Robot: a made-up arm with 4 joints.
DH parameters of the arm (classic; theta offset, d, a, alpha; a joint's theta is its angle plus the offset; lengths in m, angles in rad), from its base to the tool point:
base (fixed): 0.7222 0 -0.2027 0
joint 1: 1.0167 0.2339 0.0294 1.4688
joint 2: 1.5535 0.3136 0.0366 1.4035
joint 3: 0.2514 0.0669 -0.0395 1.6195
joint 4: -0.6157 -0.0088 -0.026 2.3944
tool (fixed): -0.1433 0.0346 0 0
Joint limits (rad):
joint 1: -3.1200..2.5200
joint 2: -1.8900..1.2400
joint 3: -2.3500..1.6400
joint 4: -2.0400..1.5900
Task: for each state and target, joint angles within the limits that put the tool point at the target. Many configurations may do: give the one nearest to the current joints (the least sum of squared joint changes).
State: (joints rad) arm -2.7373 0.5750 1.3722 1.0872
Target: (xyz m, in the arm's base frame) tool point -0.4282 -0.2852 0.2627
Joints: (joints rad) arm -3.0304 0.4444 0.6299 1.3299
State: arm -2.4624 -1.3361 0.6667 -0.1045
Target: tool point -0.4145 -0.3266 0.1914
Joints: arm -2.6656 -1.3841 0.2471 -0.1263
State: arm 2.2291 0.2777 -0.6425 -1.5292
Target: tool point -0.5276 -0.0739 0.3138
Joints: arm 2.5073 0.4696 -0.4057 -1.6409
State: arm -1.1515 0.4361 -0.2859 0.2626
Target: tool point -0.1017 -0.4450 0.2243
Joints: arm -1.8510 -0.0005 0.4857 0.3321
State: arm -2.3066 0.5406 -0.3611 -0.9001
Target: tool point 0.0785 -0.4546 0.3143
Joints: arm -1.3765 0.5650 -0.7556 -0.9560
